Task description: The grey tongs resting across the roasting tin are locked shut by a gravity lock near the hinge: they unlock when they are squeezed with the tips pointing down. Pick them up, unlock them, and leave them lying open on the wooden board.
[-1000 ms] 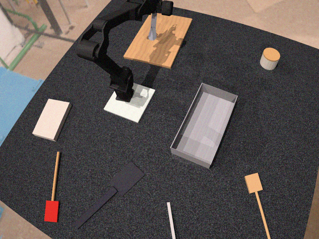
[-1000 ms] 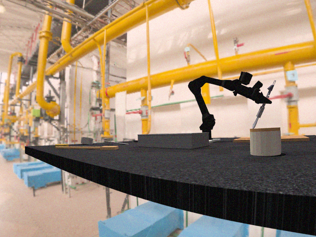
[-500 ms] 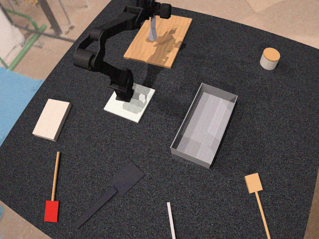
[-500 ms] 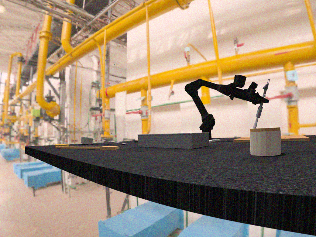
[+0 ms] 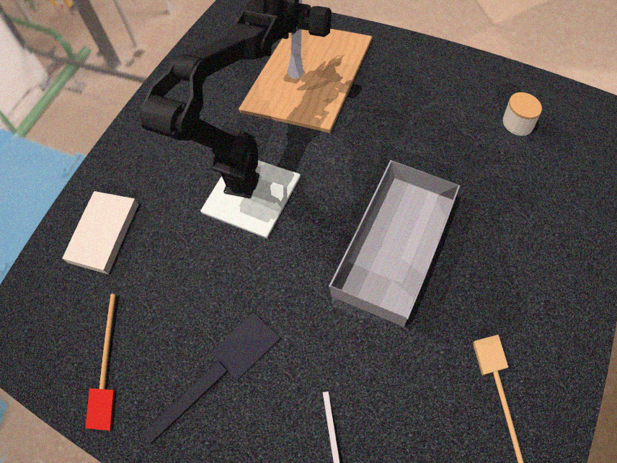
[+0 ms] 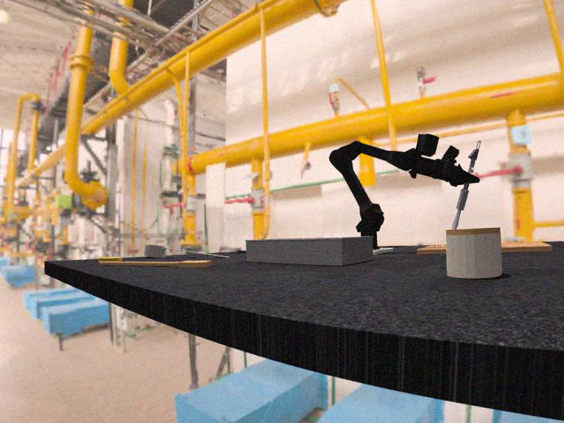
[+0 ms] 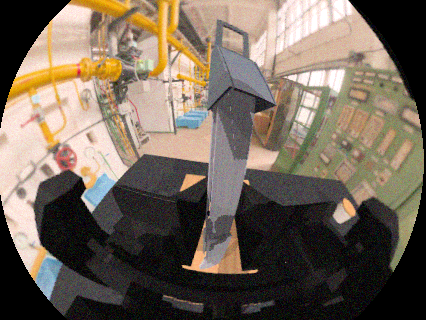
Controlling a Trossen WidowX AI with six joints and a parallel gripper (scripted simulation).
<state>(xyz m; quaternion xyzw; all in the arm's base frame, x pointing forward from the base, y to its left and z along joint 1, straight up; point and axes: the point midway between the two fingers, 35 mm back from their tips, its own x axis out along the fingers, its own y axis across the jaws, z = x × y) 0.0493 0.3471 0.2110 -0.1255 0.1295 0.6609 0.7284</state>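
The wooden board is 20 cm below my gripper tip. From my gripper tip the other things lie so: lidded jar: 54 cm ahead, 5 cm to the right, 18 cm below; pale block: 34 cm behind, 56 cm to the right, 20 cm below; grey roasting tin: 30 cm ahead, 45 cm to the right, 18 cm below.
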